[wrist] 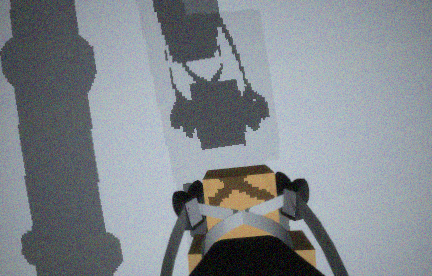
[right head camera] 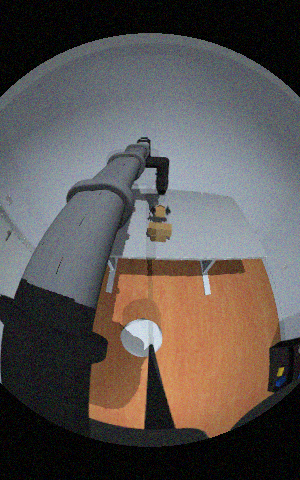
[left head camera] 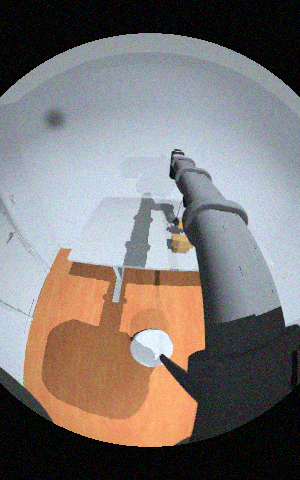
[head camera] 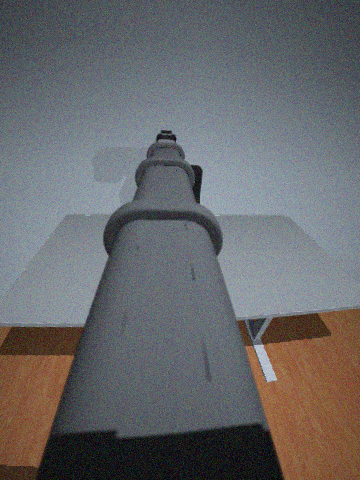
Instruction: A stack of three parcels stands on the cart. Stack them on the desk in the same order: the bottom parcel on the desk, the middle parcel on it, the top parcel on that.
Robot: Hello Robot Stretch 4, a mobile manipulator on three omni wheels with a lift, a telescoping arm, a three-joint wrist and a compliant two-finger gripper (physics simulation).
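Pixels of known places: gripper, between the fingertips: (wrist: 239,191) (right head camera: 159,213) (left head camera: 181,225); robot's base, origin of its link: (right head camera: 142,336) (left head camera: 150,346).
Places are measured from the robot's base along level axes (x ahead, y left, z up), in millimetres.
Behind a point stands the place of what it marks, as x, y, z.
Observation:
My gripper (right head camera: 160,211) @(703, -88, 1035) (wrist: 239,191) @(703, -88, 1035) is shut on a small tan parcel, the top parcel, in the wrist view and the right head view. It holds the parcel over the two-parcel stack (left head camera: 181,243) @(586, -84, 1002) (right head camera: 159,232) @(586, -92, 996) (wrist: 305,256) @(628, -148, 1025) on the pale desk (head camera: 280,260) @(781, -580, 923) (left head camera: 100,230) @(719, 455, 923) (right head camera: 215,225) @(762, -509, 923) (wrist: 350,125) @(751, -249, 923). The wider middle parcel lies on the bottom parcel. In the wrist view the held parcel and the gripper hide most of the stack. I cannot tell how large the gap below the held parcel is. The arm hides the parcels in the head view. The cart does not show.
A round white disc (left head camera: 145,352) @(-55, 52, 187) (right head camera: 135,342) @(-58, 46, 187) shows low in front of the desk, over the wood floor (head camera: 315,400) @(376, -1051, -27) (left head camera: 65,300) @(338, 1154, -27) (right head camera: 215,350) @(-219, -858, -27). A dark box (right head camera: 280,355) @(-669, -1970, 73) with yellow and blue marks stands at the lower right. A pale wall rises behind the desk.

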